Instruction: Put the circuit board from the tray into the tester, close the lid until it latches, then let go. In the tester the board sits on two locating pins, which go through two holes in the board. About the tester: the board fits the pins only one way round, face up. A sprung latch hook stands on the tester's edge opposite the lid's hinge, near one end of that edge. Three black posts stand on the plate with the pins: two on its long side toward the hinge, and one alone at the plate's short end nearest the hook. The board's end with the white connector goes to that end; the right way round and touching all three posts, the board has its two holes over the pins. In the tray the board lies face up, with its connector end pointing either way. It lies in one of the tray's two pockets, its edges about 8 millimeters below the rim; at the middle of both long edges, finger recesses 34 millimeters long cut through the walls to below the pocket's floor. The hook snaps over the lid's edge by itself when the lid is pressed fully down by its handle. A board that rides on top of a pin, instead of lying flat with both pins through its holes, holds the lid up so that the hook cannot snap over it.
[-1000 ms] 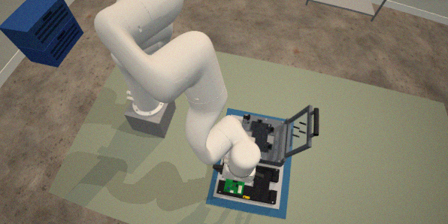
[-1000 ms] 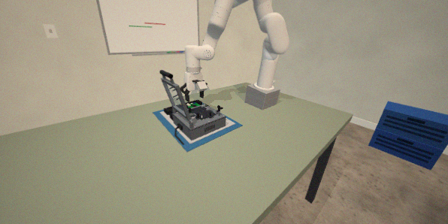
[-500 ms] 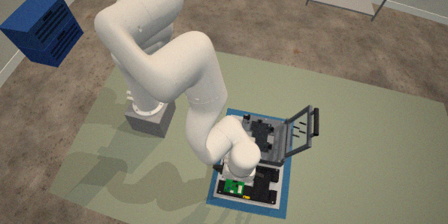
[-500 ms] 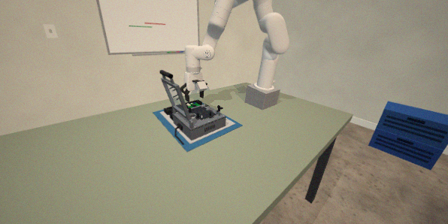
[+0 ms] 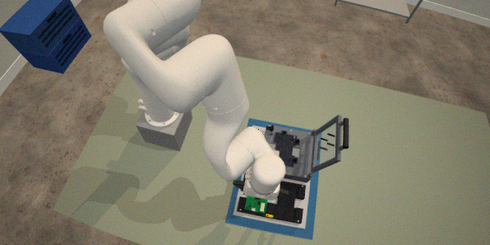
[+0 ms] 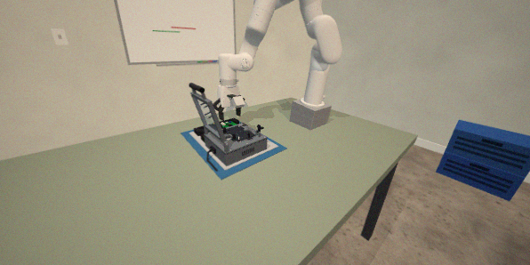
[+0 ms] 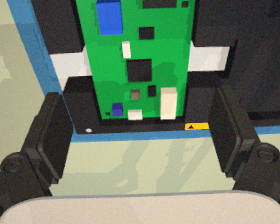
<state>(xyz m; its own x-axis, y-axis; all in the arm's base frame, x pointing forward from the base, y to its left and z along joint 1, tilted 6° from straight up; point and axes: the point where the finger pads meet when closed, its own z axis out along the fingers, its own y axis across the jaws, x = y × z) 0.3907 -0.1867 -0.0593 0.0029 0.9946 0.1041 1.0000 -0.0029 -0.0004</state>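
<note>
Now: the green circuit board 5 cm below my hand. The rest, counted from my hand: tester lid 18 cm ahead, 17 cm to the left, 11 cm above; then latch hook 23 cm to the left, 2 cm above.
</note>
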